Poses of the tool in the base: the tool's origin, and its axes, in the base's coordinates. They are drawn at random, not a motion.
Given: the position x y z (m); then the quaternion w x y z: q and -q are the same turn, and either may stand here.
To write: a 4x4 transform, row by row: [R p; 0 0 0 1], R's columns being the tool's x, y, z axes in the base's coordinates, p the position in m. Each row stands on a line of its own. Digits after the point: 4 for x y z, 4 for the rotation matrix.
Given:
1: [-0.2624 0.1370 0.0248 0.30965 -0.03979 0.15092 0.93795]
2: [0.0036 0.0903 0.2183 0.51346 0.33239 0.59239 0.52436]
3: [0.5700 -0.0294 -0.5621 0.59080 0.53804 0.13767 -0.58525]
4: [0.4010 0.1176 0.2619 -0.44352 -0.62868 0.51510 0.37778]
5: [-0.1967 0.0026 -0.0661 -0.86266 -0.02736 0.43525 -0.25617]
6: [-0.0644 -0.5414 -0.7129 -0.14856 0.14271 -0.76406 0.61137]
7: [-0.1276 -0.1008 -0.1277 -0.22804 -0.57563 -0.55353 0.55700]
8: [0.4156 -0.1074 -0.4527 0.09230 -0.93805 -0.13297 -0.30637]
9: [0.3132 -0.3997 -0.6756 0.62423 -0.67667 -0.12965 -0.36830]
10: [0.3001 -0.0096 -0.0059 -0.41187 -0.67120 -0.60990 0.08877]
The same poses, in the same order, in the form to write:
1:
-0.8051 -0.5929 0.0188 -0.2624
0.5689 -0.7627 0.3078 0.1370
-0.1681 0.2585 0.9513 0.0248
0 0 0 1

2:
-0.2518 -0.1447 0.9569 0.0036
0.9323 0.2291 0.2799 0.0903
-0.2598 0.9626 0.0772 0.2183
0 0 0 1

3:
0.2771 0.8397 -0.4671 0.5700
-0.5434 -0.2640 -0.7969 -0.0294
-0.7924 0.4746 0.3831 -0.5621
0 0 0 1

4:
0.1839 -0.3126 -0.9319 0.4010
-0.9828 -0.0759 -0.1685 0.1176
-0.0181 0.9469 -0.3211 0.2619
0 0 0 1

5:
0.4899 -0.4658 -0.7369 -0.1967
0.4182 0.8673 -0.2702 0.0026
0.7650 -0.1758 0.6196 -0.0661
0 0 0 1

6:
-0.9151 -0.0364 0.4015 -0.0644
-0.3997 0.2117 -0.8918 -0.5414
-0.0525 -0.9767 -0.2083 -0.7129
0 0 0 1

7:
-0.2333 0.8913 -0.3888 -0.1276
0.3832 -0.2832 -0.8792 -0.1008
-0.8937 -0.3541 -0.2755 -0.1277
0 0 0 1

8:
0.7769 0.3060 0.5502 0.4156
0.1929 -0.9476 0.2546 -0.1074
0.5993 -0.0917 -0.7952 -0.4527
0 0 0 1

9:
0.6951 0.6353 0.3366 0.3132
-0.2843 -0.1871 0.9403 -0.3997
0.6603 -0.7493 0.0506 -0.6756
0 0 0 1

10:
0.2403 0.8918 0.3832 0.3001
0.7456 0.0832 -0.6612 -0.0096
-0.6216 0.4446 -0.6450 -0.0059
0 0 0 1

